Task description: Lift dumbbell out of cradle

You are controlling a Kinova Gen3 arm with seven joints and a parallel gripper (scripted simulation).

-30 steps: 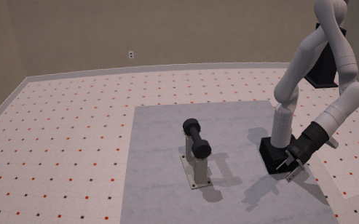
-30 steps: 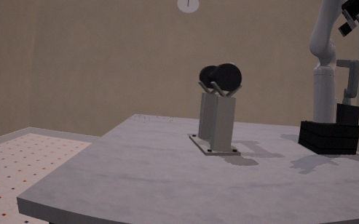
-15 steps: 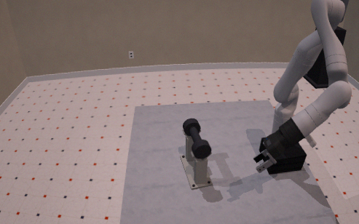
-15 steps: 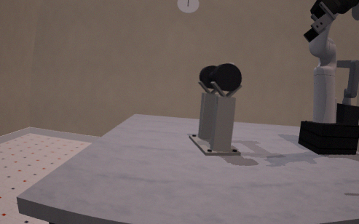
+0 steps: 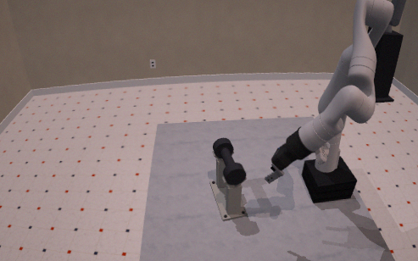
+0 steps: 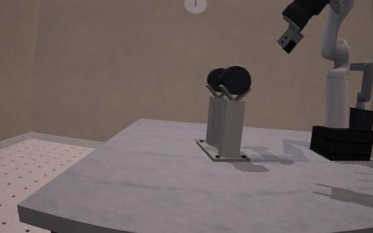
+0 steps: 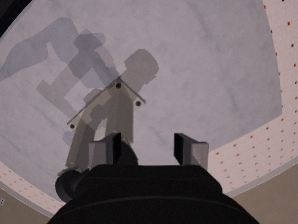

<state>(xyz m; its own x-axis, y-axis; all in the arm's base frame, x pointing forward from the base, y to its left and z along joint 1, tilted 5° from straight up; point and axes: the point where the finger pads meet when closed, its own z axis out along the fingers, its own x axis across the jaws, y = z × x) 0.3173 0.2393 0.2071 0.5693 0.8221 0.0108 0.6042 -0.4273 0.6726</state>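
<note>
Right now my hand is 10 cm short of the black dumbbell, 20 cm to the left of it and 10 cm above it. The rest, counted from my hand: grey cradle 10 cm ahead, 20 cm to the right, 22 cm below.
</note>
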